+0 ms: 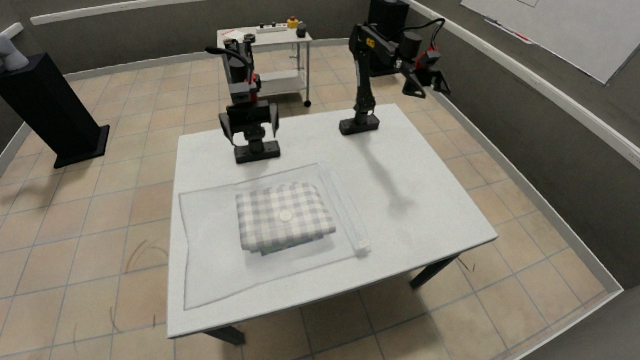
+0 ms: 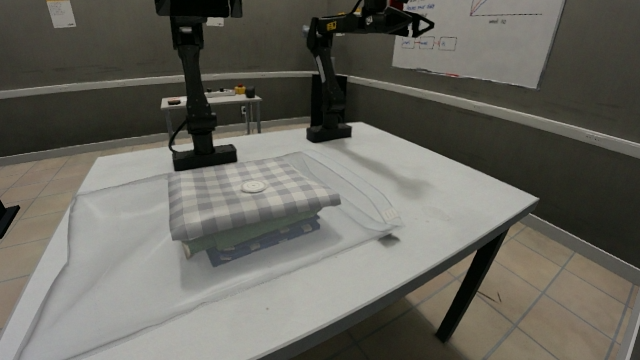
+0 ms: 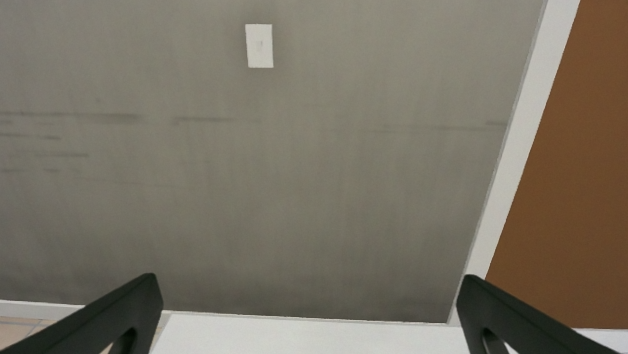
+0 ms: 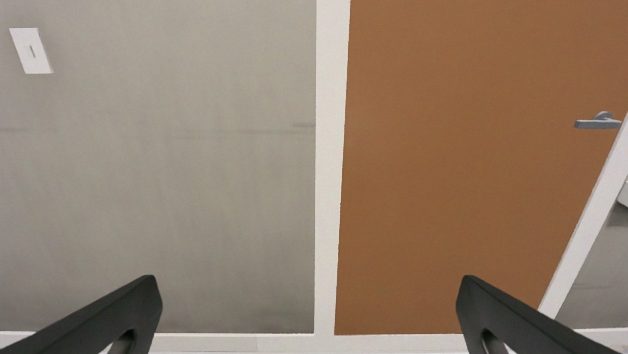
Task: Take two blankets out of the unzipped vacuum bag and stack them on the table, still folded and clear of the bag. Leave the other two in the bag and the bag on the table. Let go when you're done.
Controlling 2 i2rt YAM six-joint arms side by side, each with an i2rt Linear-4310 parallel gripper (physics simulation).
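A clear vacuum bag [image 1: 210, 250] [image 2: 110, 265] lies on the white table [image 1: 440, 210] [image 2: 475, 200], its zip strip at the right. Inside is a folded stack. A grey-and-white checked blanket [image 1: 270, 200] [image 2: 220, 205] is on top, a green blanket [image 2: 250, 231] under it and a dark blue patterned blanket [image 2: 270, 243] lower. A small cream edge [image 2: 186, 249] shows at the stack's left; whether it is a separate blanket is unclear. My left gripper [image 1: 431, 93] [image 2: 425, 30] [image 3: 310, 289] is open, high beyond the bag. My right gripper [image 1: 254, 139] [image 4: 309, 290] is open, raised behind the bag.
A round white valve [image 1: 285, 215] [image 2: 254, 186] lies over the checked blanket. A white slider [image 1: 363, 245] [image 2: 390, 215] sits at the zip strip's near end. Both arm bases stand along the table's back edge. A white cart [image 1: 270, 36] [image 2: 225, 99] stands behind the table.
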